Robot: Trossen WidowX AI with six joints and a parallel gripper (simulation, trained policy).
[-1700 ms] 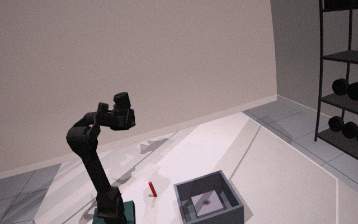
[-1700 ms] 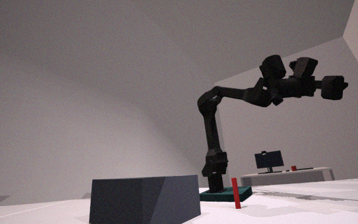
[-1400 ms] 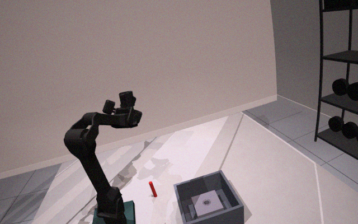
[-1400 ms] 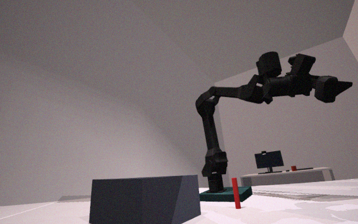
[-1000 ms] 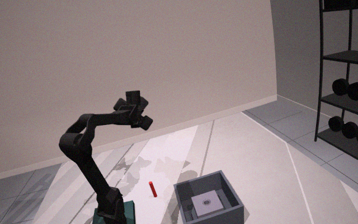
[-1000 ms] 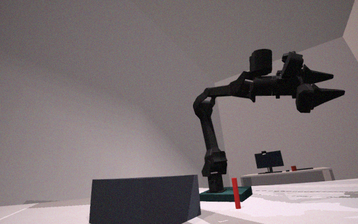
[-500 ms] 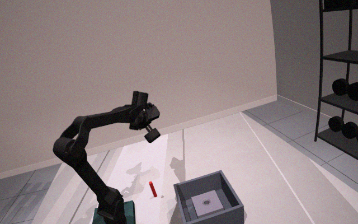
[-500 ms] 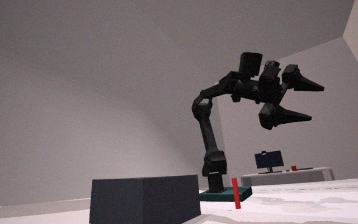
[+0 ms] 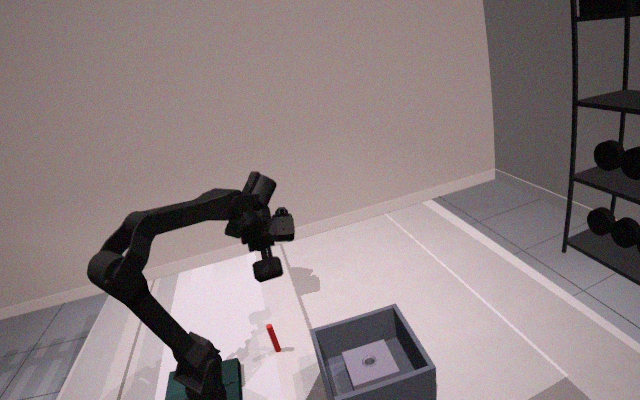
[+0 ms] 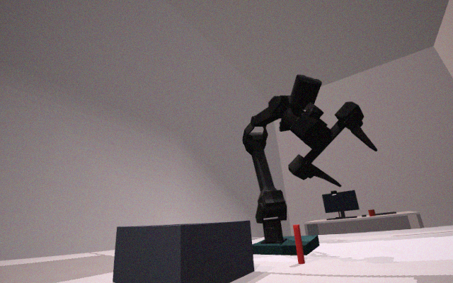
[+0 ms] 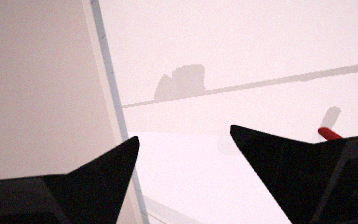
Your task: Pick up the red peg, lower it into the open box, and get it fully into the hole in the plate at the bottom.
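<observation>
Now: gripper tip 60 mm past the red peg, 150 mm to the left of it and 130 mm above it. Round my gripper tip: pale plate (110 mm ahead, 320 mm to the right, 130 mm below); grey box (110 mm ahead, 320 mm to the right, 140 mm below).
</observation>
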